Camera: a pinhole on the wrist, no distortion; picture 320 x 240 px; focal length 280.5 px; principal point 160.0 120.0 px. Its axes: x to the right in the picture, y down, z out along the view. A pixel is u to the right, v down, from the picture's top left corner.
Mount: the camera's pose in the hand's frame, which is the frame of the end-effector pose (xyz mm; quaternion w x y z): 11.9 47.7 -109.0 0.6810 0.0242 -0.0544 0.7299
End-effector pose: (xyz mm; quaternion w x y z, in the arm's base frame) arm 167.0 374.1 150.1 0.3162 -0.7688 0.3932 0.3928
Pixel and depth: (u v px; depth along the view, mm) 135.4 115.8 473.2
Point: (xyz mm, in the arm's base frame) 81.0 679.0 -20.0
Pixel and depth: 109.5 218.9 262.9
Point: 112.8 535.7 160.7
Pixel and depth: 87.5 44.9 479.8
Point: 191.8 673.0 -116.3
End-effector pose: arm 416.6 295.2 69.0 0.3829 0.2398 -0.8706 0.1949
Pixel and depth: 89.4 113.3 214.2
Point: 369.7 216.7 21.3
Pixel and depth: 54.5 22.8 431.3
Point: 233.6 -30.6 16.4
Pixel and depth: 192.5 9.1 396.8
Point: 124.1 147.4 -14.0
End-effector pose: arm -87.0 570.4 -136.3 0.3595 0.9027 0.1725 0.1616
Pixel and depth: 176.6 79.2 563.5
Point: 169.5 312.7 -424.2
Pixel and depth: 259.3 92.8 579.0
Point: 181.5 163.0 -335.9
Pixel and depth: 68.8 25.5 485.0
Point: 182.7 530.4 -465.7
